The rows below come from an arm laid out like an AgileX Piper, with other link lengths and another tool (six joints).
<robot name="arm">
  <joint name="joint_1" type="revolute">
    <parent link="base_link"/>
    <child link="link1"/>
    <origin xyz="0 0 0.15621" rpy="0 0 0"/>
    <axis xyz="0 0 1"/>
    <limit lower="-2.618" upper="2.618"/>
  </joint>
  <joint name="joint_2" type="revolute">
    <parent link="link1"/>
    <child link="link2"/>
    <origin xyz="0 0 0" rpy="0 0 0"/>
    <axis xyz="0 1 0"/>
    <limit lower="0" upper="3.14"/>
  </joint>
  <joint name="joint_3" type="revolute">
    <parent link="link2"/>
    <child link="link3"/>
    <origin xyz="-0.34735 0 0.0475" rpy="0 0 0"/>
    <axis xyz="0 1 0"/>
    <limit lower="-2.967" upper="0"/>
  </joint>
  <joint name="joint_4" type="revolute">
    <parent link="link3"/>
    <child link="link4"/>
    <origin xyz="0.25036 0 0.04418" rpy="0 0 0"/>
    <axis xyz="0.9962 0 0.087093"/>
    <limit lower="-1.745" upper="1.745"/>
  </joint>
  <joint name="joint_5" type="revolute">
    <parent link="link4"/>
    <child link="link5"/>
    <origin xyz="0 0 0" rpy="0 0 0"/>
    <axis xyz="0 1 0"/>
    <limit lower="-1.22" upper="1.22"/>
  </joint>
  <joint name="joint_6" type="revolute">
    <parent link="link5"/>
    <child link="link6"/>
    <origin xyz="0.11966 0 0.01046" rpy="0 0 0"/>
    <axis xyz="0.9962 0 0.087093"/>
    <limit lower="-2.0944" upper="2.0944"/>
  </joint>
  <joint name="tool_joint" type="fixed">
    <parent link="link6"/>
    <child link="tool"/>
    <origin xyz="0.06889 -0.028 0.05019" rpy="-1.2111 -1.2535 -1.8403"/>
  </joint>
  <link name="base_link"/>
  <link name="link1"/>
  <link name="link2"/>
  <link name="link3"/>
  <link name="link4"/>
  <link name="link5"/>
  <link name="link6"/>
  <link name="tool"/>
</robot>
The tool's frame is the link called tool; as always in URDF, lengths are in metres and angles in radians.
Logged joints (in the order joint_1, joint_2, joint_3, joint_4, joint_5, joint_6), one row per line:
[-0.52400, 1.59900, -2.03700, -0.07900, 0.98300, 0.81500]
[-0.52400, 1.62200, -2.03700, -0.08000, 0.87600, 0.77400]
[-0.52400, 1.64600, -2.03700, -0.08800, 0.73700, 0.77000]
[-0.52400, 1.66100, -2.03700, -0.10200, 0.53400, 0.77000]
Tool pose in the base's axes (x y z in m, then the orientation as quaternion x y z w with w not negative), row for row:
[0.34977, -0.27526, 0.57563, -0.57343, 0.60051, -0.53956, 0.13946]
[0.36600, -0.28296, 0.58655, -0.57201, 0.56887, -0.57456, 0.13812]
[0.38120, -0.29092, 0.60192, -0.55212, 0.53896, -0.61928, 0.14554]
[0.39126, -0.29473, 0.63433, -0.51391, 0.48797, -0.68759, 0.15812]
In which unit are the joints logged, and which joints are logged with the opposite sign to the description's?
The joints are logged in radians. Opposite sign: none.
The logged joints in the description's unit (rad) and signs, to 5 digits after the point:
[-0.52400, 1.59900, -2.03700, -0.07900, 0.98300, 0.81500]
[-0.52400, 1.62200, -2.03700, -0.08000, 0.87600, 0.77400]
[-0.52400, 1.64600, -2.03700, -0.08800, 0.73700, 0.77000]
[-0.52400, 1.66100, -2.03700, -0.10200, 0.53400, 0.77000]

